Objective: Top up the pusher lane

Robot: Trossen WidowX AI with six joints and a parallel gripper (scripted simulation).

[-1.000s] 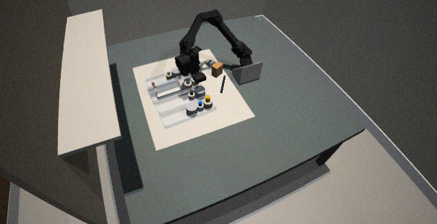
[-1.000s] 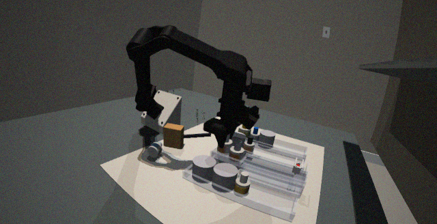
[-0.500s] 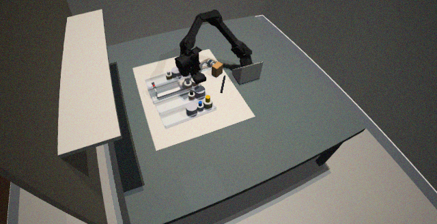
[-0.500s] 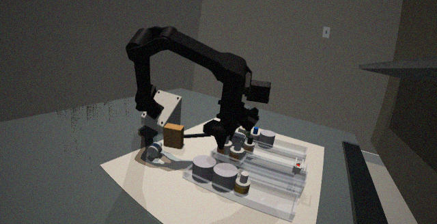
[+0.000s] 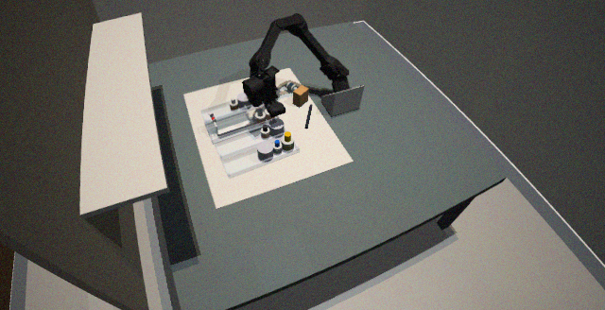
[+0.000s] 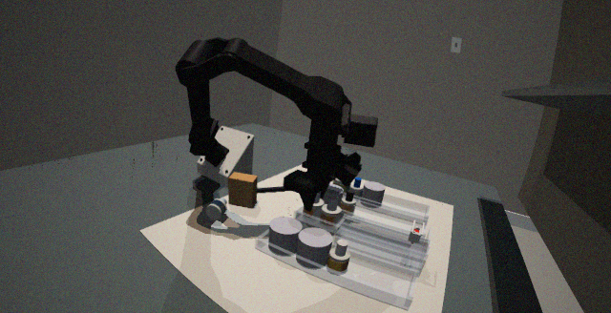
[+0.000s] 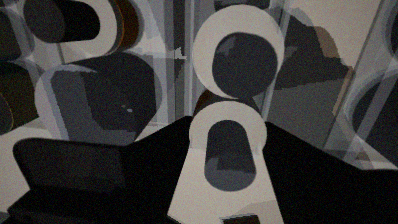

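Now: the brown box 16 cm behind my gripper tip and 7 cm to the right of it. The rest, counted from my gripper tip: clear lane rack: 15 cm ahead, 2 cm below; then shelf: 50 cm ahead, 6 cm to the left, 33 cm above; then black stick: 16 cm behind, 3 cm to the left, 3 cm below.
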